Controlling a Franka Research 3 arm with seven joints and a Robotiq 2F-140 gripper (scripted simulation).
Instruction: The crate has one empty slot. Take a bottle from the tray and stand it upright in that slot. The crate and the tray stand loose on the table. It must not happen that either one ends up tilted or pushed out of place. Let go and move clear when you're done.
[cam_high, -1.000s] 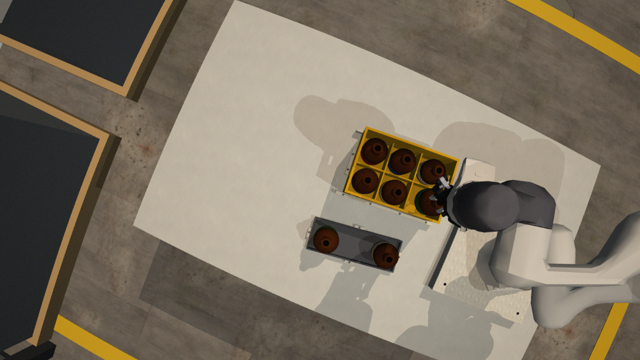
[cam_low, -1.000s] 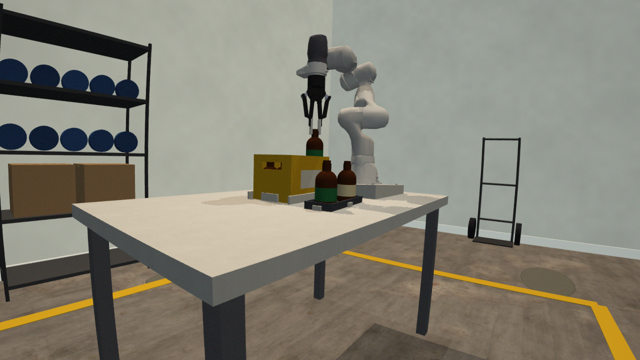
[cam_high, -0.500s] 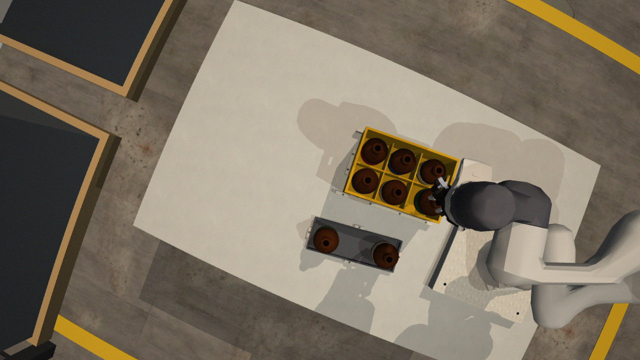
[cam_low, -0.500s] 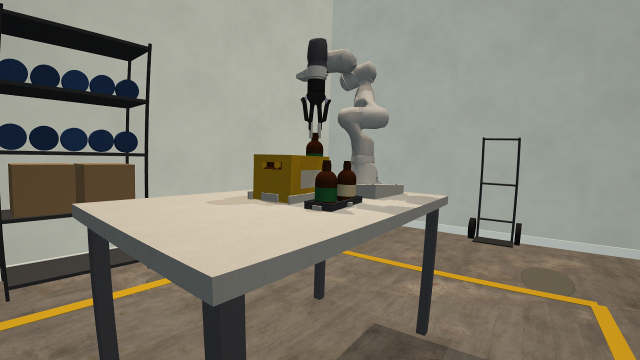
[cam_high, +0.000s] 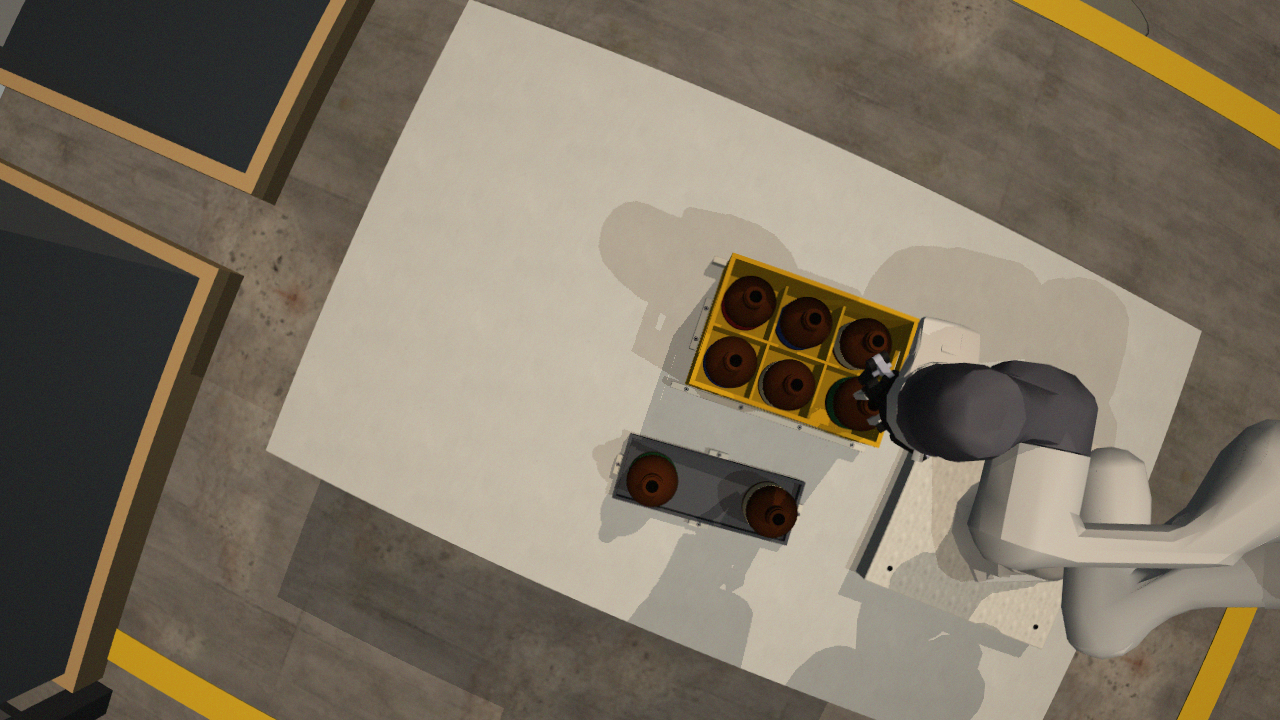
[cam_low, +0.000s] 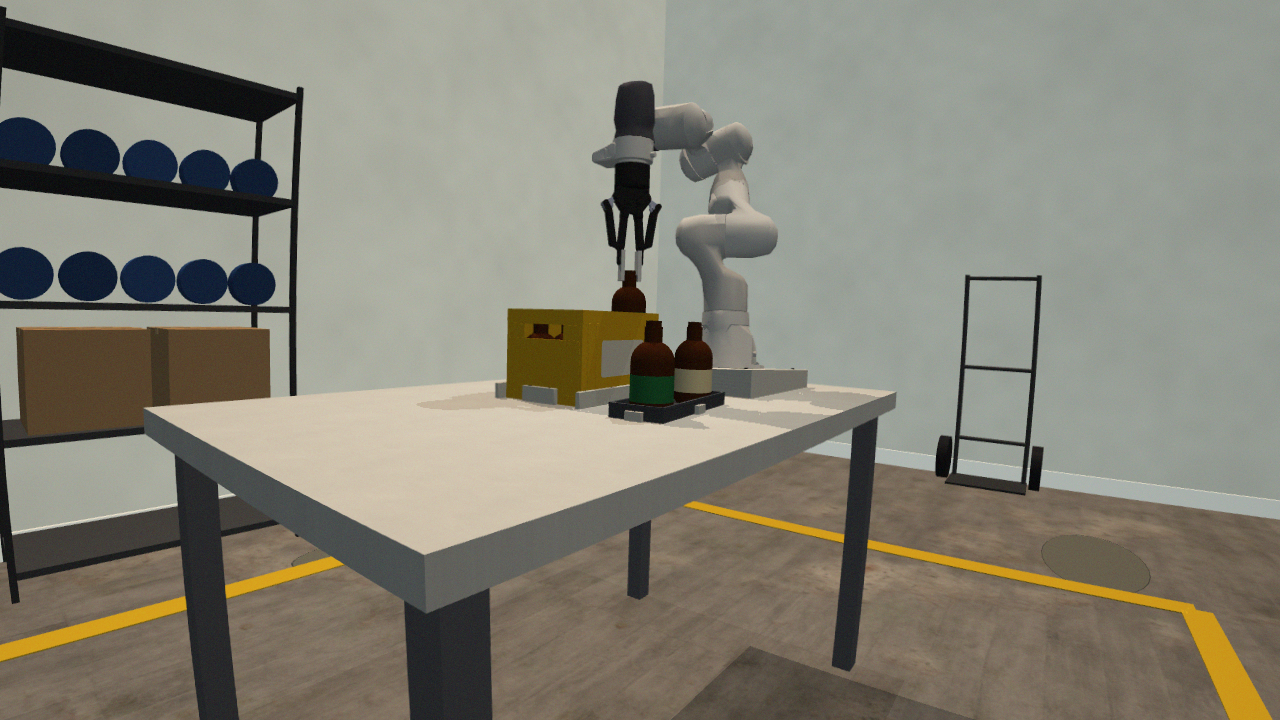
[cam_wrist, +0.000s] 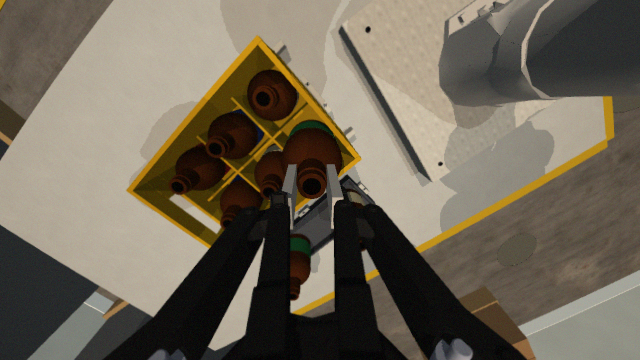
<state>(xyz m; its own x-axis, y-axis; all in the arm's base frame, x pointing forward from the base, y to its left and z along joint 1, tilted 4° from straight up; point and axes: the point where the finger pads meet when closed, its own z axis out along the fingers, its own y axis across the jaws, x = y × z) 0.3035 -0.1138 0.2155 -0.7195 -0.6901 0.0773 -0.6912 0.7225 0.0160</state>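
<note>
My hand is 9 cm short of the yellow crate, 5 cm to the left of it and 19 cm above it. Round my hand: dark tray 15 cm ahead, 18 cm to the left, 26 cm below.
</note>
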